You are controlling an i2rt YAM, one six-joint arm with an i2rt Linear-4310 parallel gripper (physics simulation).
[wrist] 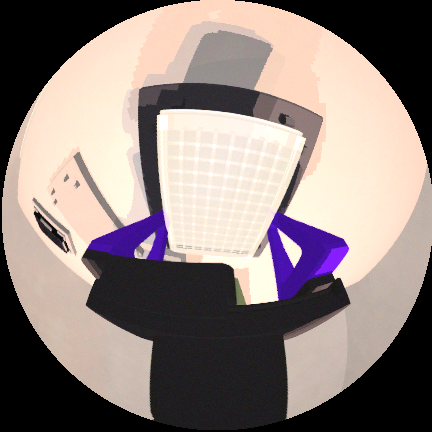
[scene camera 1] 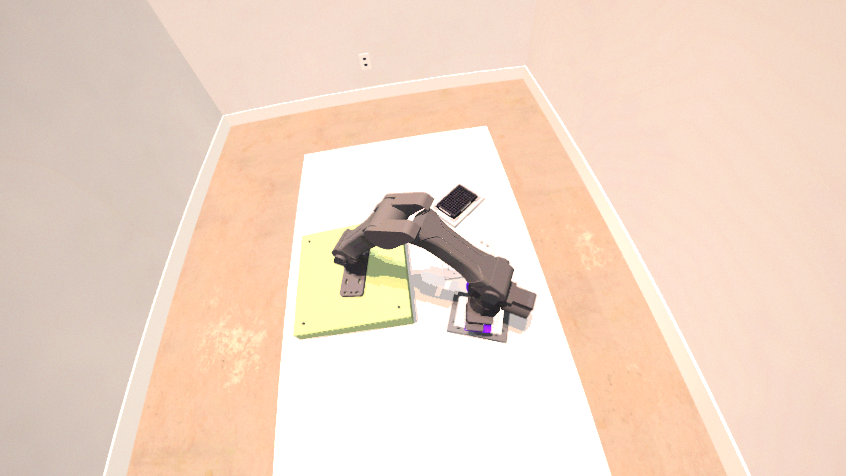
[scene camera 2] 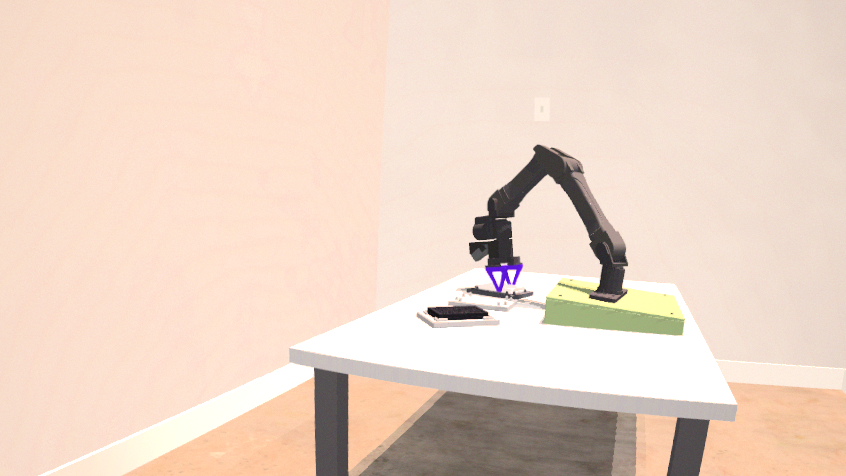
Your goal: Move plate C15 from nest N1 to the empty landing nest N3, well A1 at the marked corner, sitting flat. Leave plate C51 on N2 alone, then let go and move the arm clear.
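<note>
A white well plate (wrist: 225, 185) (scene camera 1: 498, 324) sits in a dark nest (wrist: 200, 95) (scene camera 1: 496, 338) (scene camera 2: 523, 293). My gripper (wrist: 217, 214) (scene camera 2: 506, 287) (scene camera 1: 478, 313) is shut on this plate, with a purple finger against each long side. The plate looks flat and still down in the nest. A pale empty nest (scene camera 1: 452, 274) (scene camera 2: 482, 303) (wrist: 82, 192) lies beside it, partly under the arm in the first scene view. A black plate (scene camera 1: 457, 201) (scene camera 2: 457, 312) (wrist: 50, 231) sits on a white nest (scene camera 1: 455, 222) (scene camera 2: 434, 322) farther along. Plate labels and corner marks cannot be read.
The arm stands on a thick yellow-green base block (scene camera 1: 331, 307) (scene camera 2: 612, 316) beside the nests. All stand on a white table (scene camera 1: 384, 402) (scene camera 2: 591, 361). The table's long edge runs close past the dark nest and the black plate's nest.
</note>
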